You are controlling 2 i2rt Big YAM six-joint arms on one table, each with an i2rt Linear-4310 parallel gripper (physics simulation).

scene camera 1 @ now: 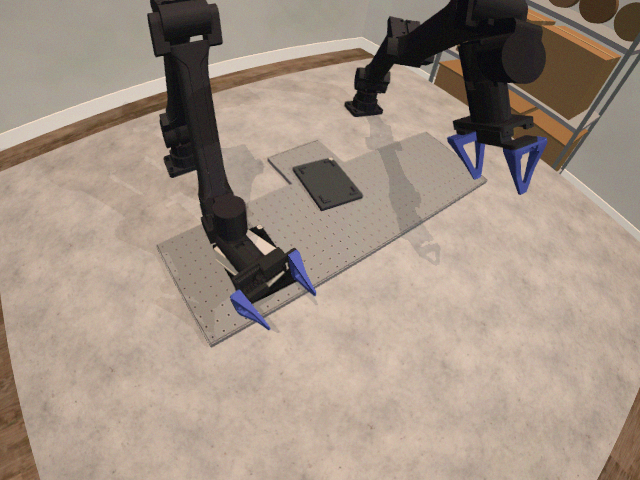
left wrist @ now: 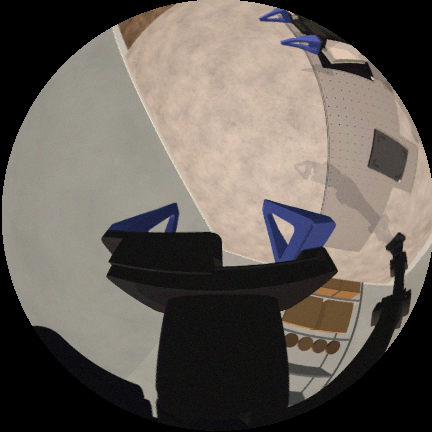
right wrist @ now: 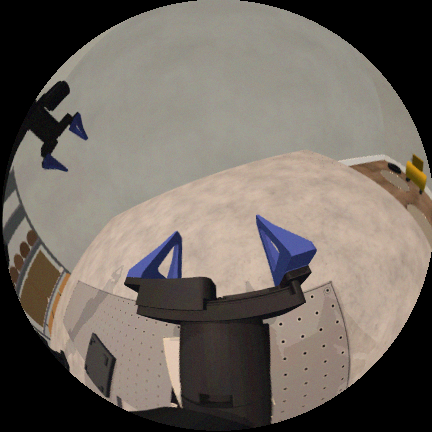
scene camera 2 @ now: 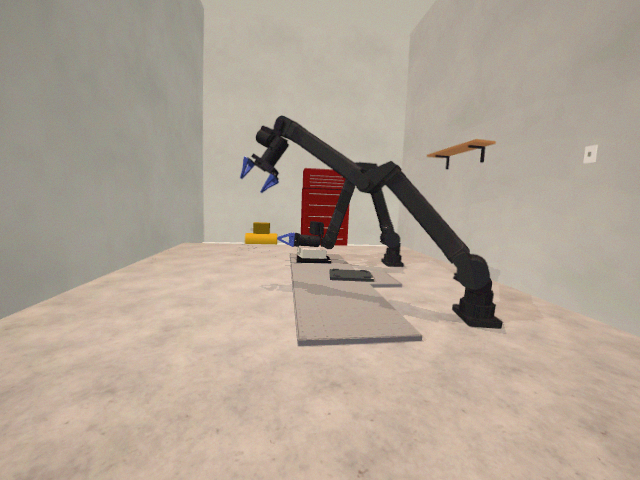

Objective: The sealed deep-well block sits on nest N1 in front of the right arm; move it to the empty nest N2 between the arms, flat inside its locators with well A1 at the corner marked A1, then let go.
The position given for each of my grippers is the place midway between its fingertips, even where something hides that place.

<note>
My left gripper (scene camera 1: 498,185) is open and holds nothing. My right gripper (scene camera 1: 293,311) is open, holding nothing. Also in view: a cream block (right wrist: 171,344).
My left gripper also shows in the left wrist view (left wrist: 219,205), in the right wrist view (right wrist: 76,153) and in scene camera 2 (scene camera 2: 250,185). My right gripper is seen too in the right wrist view (right wrist: 215,226).
</note>
